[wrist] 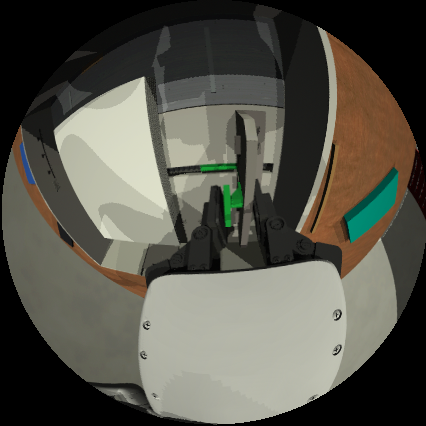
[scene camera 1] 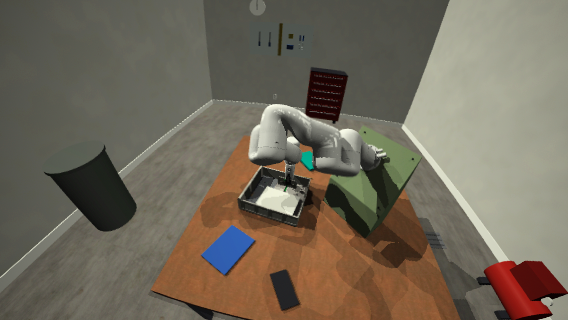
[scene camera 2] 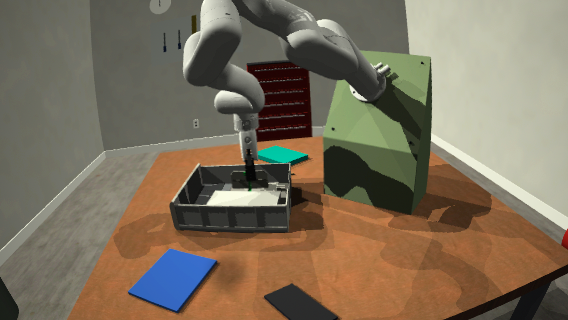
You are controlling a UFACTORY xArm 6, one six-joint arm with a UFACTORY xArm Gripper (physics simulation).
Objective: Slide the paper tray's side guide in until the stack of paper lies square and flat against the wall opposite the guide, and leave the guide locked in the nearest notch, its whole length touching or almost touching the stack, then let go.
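Where they show: gripper, fingertip midpoint: [wrist: 236,195] [scene camera 1: 288,182] [scene camera 2: 251,178]; arm's base at its link origin: [scene camera 1: 368,157] [scene camera 2: 368,84].
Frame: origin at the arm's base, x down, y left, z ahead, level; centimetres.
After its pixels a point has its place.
The grey paper tray [scene camera 1: 267,215] @[x 32.8, y 30.9, z 37.7 cm] [scene camera 2: 230,218] @[x 30.8, y 30.6, z 36.8 cm] [wrist: 332,90] stands on the table. The white stack of paper [scene camera 1: 277,201] @[x 31.3, y 20.9, z 37.1 cm] [scene camera 2: 245,198] @[x 31.2, y 17.3, z 36.6 cm] [wrist: 110,160] @[x 31.2, y 17.9, z 40.6 cm] lies inside, toward the front wall in the scene view. The upright grey side guide [scene camera 2: 236,179] @[x 30.0, y 6.2, z 42.9 cm] [wrist: 248,150] @[x 27.4, y 5.9, z 43.1 cm] is near the back wall, with a wide strip of bare tray floor between it and the stack. The stack looks slightly turned to the guide. My gripper [scene camera 2: 250,176] @[x 29.9, y 5.6, z 38.1 cm] [wrist: 236,195] @[x 29.9, y 5.6, z 38.1 cm] is down around the guide, one finger at its green tab [wrist: 227,205] @[x 27.2, y 6.6, z 39.3 cm], the other at the plate's back. The finger contact is partly hidden.
A teal block [scene camera 1: 307,160] @[x 33.5, y -27.1, z 37.4 cm] [scene camera 2: 282,155] @[x 33.5, y -27.2, z 34.7 cm] [wrist: 372,207] @[x 33.5, y -25.4, z 36.8 cm] lies behind the tray. A blue book [scene camera 1: 228,249] @[x 34.5, y 56.1, z 43.9 cm] [scene camera 2: 173,280] @[x 34.5, y 56.8, z 43.5 cm] and a black slab [scene camera 1: 284,289] @[x 34.5, y 59.3, z 13.4 cm] [scene camera 2: 301,302] @[x 34.5, y 57.6, z 13.6 cm] lie in front. The green arm base [scene camera 1: 370,185] @[x 8.8, y 8.9, z -5.1 cm] [scene camera 2: 372,165] @[x 22.3, y 11.8, z -0.4 cm] stands to the right.
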